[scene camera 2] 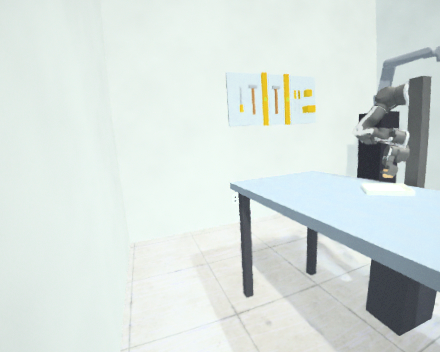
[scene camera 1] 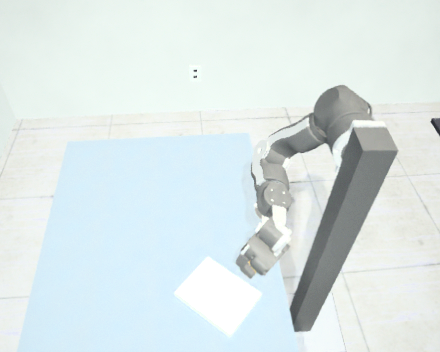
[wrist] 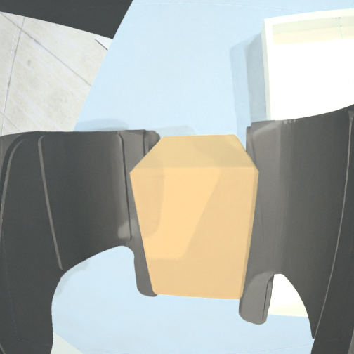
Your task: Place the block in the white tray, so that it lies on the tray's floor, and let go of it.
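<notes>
An orange block (wrist: 195,220) (scene camera 2: 388,174) is held between the two dark fingers in the wrist view. My gripper (wrist: 204,215) (scene camera 1: 251,270) (scene camera 2: 388,173) is shut on it. In scene camera 1 the gripper is at the upper right side of the white tray (scene camera 1: 218,296), with a sliver of orange at its fingers. In scene camera 2 the block hangs above the white tray (scene camera 2: 388,189), apart from it. In the wrist view the tray (wrist: 267,75) shows at the upper right, partly hidden by the right finger.
The tray lies on the blue table (scene camera 1: 140,215) (scene camera 2: 320,195), near its right edge in scene camera 1. A grey post (scene camera 1: 345,225) (scene camera 2: 419,130) stands to the right of the arm. A tool board (scene camera 2: 232,100) hangs on the wall.
</notes>
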